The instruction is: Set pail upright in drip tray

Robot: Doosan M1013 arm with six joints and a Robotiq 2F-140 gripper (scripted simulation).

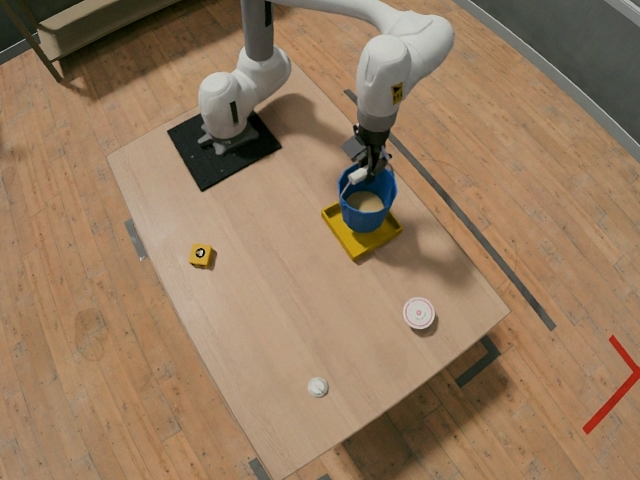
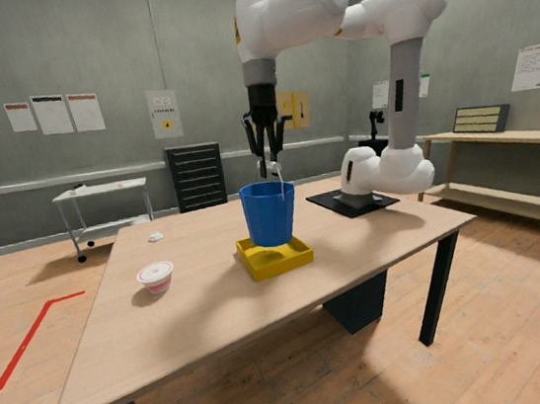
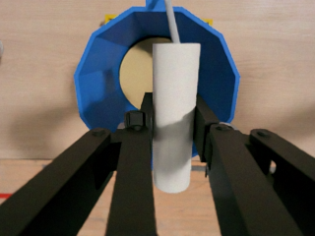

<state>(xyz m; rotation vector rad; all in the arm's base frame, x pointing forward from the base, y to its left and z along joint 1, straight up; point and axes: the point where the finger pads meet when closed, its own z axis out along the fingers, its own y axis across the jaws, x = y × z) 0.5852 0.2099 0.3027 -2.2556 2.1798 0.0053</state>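
The blue pail is 10 mm ahead of my hand and 90 mm below it. The rest, counted from my hand: pail handle (30 mm below); yellow drip tray (20 mm ahead, 300 mm below).
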